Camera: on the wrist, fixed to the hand. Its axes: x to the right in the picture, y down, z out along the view.
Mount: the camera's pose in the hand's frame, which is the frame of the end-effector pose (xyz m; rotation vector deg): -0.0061 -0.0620 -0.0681 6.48 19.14 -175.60
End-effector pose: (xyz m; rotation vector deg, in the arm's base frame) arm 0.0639 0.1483 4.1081 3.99 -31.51 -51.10
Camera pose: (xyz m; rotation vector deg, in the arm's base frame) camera 0.0491 0.1022 4.0295 -49.87 -15.23 126.08
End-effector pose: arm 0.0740 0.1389 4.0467 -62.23 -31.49 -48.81
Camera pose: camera 0.0187 0.0650 4.0490 -45.72 65.17 118.53
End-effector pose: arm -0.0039 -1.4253 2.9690 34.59 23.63 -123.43
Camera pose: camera -0.0315 -1.3516 2.9208 5.78 -30.91 50.51
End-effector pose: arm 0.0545 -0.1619 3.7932 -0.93 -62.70 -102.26
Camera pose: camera 0.0415 -0.1978 3.7092 -70.71 -0.99 64.82
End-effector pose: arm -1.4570 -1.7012 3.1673 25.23 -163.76 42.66
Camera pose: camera -1.4263 -1.7175 3.2528 137.88 20.29 -2.85
